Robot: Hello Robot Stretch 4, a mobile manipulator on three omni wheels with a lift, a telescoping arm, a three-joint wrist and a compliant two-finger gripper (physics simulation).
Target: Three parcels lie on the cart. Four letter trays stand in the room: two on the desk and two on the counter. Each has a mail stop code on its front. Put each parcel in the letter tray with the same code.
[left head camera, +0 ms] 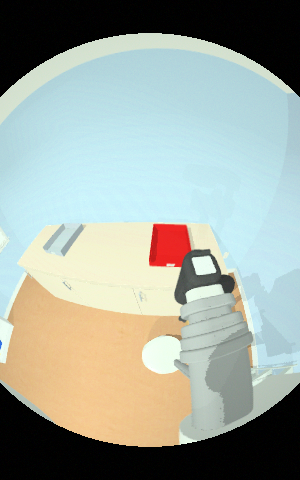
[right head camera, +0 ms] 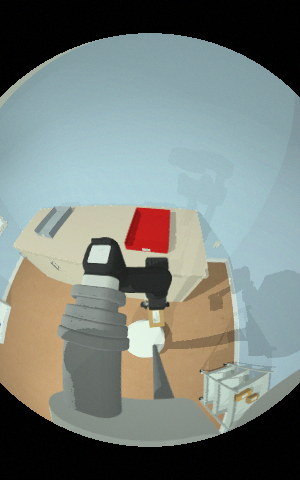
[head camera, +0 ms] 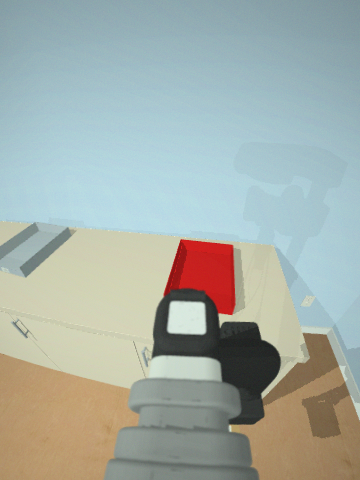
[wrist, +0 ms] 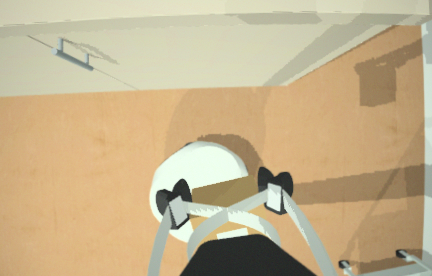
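Where they show: gripper, fingertip midpoint: (wrist: 223, 187); robot's base, origin of the base link: (left head camera: 162, 353) (right head camera: 144, 337).
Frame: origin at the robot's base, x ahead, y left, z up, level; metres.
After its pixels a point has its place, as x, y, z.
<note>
My gripper (right head camera: 155, 305) {0.204, -0.087, 0.956} (wrist: 223, 187) {0.204, -0.087, 0.956} is shut on a tan parcel (right head camera: 156, 324) {0.118, -0.094, 0.976} (wrist: 235, 186) {0.206, -0.098, 0.965} with a white label whose code is unreadable. It hangs in front of and below the counter top, near the right end; the arm hides most of it in the head camera view. A red letter tray (head camera: 210, 270) {0.753, -0.103, 0.885} (left head camera: 170, 245) {0.715, -0.071, 0.885} (right head camera: 148, 230) {0.710, -0.056, 0.885} stands on the counter's right part. A grey letter tray (head camera: 37, 245) {0.889, 0.839, 0.885} (left head camera: 64, 239) {0.849, 0.834, 0.885} (right head camera: 55, 221) {0.858, 0.826, 0.884} stands at its left. Their codes are unreadable. Two more parcels (right head camera: 242, 394) (right head camera: 252, 398) lie on the cart (right head camera: 237, 410) at lower right.
The beige counter (head camera: 120, 270) {0.733, 0.306, 0.883} (left head camera: 115, 250) {0.697, 0.313, 0.882} (right head camera: 100, 225) {0.773, 0.309, 0.883} stands against the blue wall, its front door handle (wrist: 72, 60) {0.417, 0.152, 0.730} facing the gripper. A round white shape (left head camera: 162, 354) {0.003, 0.011, 0.187} (right head camera: 142, 340) {-0.020, 0.008, 0.187} (wrist: 200, 160) {0.142, -0.017, 0.186} shows below the gripper. A white surface (left head camera: 4, 330) {-0.301, 2.481, 0.072} with something blue is cut off at left.
</note>
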